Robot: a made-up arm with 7 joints. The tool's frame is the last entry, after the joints.
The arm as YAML. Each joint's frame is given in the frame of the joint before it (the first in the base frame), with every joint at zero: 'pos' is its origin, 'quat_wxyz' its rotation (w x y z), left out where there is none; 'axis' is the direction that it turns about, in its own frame. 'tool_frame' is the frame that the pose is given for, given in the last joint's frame.
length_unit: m
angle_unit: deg
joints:
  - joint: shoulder
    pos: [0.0, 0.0, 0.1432]
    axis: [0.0, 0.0, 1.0]
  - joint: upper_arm
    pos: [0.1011, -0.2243, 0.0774]
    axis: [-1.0, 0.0, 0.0]
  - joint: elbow
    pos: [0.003, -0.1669, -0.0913]
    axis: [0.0, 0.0, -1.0]
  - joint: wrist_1
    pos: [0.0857, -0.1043, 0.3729]
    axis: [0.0, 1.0, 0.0]
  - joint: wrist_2
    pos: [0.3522, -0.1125, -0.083]
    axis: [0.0, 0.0, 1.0]
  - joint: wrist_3
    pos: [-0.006, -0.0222, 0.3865]
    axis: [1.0, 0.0, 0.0]
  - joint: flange
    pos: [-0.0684, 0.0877, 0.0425]
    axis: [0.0, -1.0, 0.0]
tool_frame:
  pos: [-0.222, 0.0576, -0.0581]
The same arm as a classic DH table. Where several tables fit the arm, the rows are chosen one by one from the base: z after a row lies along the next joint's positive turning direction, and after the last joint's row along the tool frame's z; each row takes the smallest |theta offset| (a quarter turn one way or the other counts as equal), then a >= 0, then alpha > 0; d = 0 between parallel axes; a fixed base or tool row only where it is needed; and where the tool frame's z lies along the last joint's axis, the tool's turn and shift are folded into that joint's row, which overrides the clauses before.
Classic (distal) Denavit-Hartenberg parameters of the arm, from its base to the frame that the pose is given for. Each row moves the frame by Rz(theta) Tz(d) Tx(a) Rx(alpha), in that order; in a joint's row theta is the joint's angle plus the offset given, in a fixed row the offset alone. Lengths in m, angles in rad.
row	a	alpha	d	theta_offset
shoulder	0.2243	1.5708	0.2206	-1.5708
upper_arm	0.1669	1.5708	-0.1041	0
elbow	0.0857	1.5708	-0.2816	-1.5708
wrist_1	0.3522	1.5708	-0.2168	0
wrist_2	0.0222	-1.5708	0.3035	-1.5708
wrist_3	0.0425	-1.5708	-0.0744	-1.5708
flange	0.222	1.5708	-0.1453	1.5708
tool (fixed)	0	0	-0.0581	3.1416

